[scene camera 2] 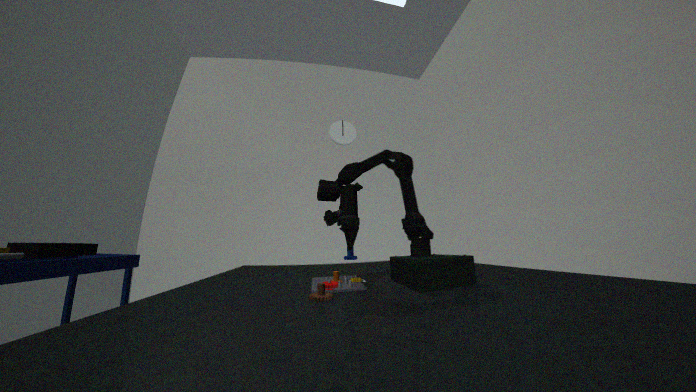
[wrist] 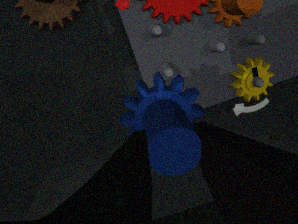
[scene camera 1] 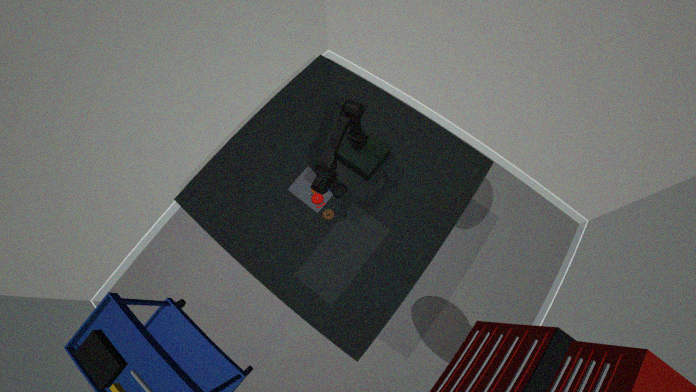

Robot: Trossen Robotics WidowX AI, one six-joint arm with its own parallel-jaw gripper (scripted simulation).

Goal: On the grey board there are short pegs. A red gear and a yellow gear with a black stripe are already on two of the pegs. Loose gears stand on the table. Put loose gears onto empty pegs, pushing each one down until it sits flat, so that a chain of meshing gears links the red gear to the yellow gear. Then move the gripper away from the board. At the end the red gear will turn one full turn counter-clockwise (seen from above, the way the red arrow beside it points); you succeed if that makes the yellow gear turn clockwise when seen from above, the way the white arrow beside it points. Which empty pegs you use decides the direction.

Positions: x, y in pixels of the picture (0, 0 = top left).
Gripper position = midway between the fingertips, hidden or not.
The gripper (scene camera 2: 350, 250) carries a blue gear (wrist: 164, 112).
